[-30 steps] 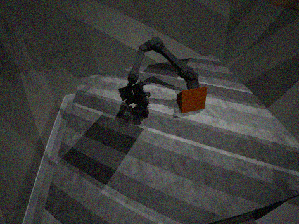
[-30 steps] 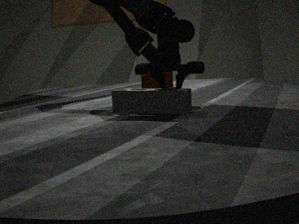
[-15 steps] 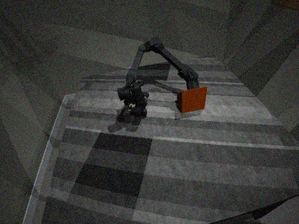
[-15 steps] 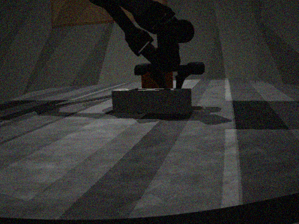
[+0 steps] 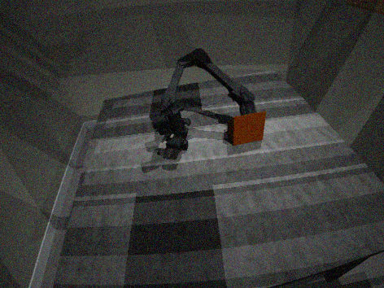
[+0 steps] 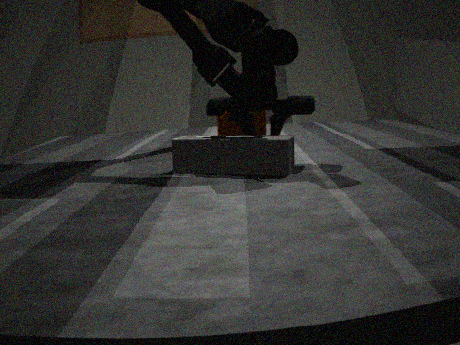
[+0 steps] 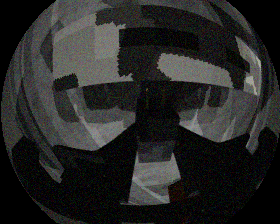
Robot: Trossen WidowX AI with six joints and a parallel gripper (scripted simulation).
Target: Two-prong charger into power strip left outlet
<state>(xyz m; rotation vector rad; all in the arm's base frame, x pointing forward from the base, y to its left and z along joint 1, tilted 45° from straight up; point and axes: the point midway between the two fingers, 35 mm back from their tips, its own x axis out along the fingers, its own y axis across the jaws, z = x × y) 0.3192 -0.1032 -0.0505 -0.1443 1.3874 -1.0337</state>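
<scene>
My gripper tip is now 1 cm short of the dark block, 1 cm to the left of it and 1 cm below it.
</scene>
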